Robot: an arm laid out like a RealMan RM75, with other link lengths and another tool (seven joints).
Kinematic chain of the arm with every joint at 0, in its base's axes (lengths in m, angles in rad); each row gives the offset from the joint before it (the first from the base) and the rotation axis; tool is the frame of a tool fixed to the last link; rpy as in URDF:
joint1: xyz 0 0 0.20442 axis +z
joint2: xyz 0 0 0 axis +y
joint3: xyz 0 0 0.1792 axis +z
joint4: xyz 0 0 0 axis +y
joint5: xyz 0 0 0.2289 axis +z
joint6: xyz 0 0 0 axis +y
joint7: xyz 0 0 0.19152 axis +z
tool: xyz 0.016 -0.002 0.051 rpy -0.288 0 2.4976
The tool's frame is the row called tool.
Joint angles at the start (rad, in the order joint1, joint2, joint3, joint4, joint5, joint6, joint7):
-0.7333, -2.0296, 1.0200, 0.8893, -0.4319, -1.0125, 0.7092
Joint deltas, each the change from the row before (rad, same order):
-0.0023, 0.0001, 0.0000, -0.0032, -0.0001, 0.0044, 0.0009
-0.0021, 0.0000, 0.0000, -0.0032, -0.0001, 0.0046, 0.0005
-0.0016, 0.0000, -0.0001, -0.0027, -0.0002, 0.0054, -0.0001
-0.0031, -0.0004, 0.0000, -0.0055, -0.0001, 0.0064, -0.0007
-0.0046, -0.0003, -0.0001, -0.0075, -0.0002, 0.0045, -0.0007
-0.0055, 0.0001, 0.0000, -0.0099, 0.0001, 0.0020, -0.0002
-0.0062, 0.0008, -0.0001, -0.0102, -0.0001, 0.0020, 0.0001
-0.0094, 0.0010, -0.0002, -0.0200, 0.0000, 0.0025, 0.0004
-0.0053, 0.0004, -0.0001, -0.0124, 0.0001, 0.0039, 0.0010
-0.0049, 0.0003, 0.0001, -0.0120, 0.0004, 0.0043, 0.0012
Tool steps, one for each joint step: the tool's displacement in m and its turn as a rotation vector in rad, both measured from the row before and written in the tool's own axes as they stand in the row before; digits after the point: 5 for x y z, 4 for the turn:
-0.00069, -0.00060, 0.00020, 0.0004, -0.0029, 0.0006
-0.00064, -0.00055, 0.00024, 0.0004, -0.0027, 0.0000
-0.00088, -0.00037, 0.00022, 0.0002, -0.0035, -0.0012
-0.00045, -0.00090, 0.00057, 0.0007, -0.0022, -0.0012
0.00021, -0.00136, 0.00071, 0.0013, 0.0005, -0.0001
0.00126, -0.00139, 0.00106, 0.0009, 0.0043, 0.0016
0.00089, -0.00138, 0.00091, 0.0009, 0.0036, 0.0020
0.00313, -0.00180, 0.00236, 0.0005, 0.0104, 0.0032
0.00162, -0.00094, 0.00157, -0.0001, 0.0045, 0.0019
0.00157, -0.00081, 0.00158, -0.0005, 0.0039, 0.0022

